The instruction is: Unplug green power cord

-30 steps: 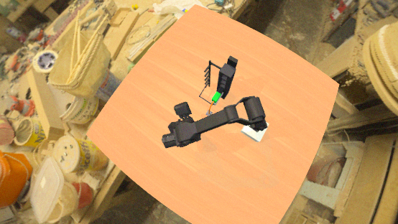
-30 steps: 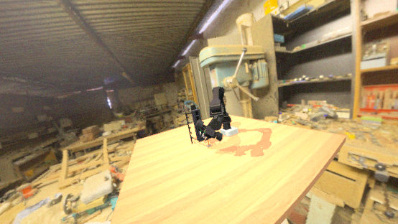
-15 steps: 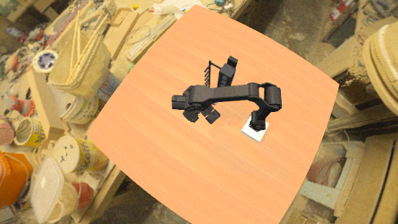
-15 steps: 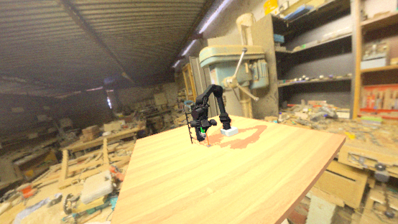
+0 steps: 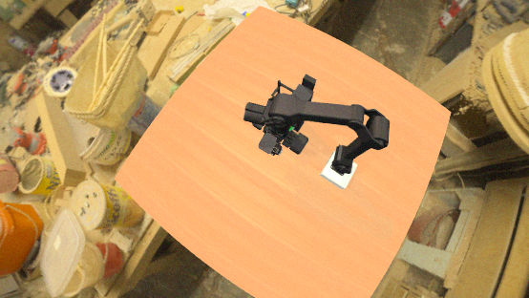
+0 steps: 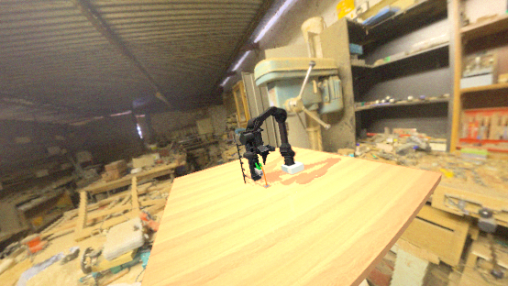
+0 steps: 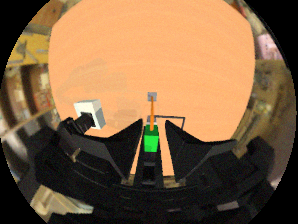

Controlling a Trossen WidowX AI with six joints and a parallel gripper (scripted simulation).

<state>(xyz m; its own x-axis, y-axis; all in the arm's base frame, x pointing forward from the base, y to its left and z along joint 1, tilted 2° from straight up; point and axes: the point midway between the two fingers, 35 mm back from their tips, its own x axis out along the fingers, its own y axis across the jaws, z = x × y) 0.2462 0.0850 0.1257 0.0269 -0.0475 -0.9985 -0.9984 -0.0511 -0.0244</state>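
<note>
My gripper tip is 10 mm short of the green plug, 70 mm to the left of it and 10 mm above it.
</note>
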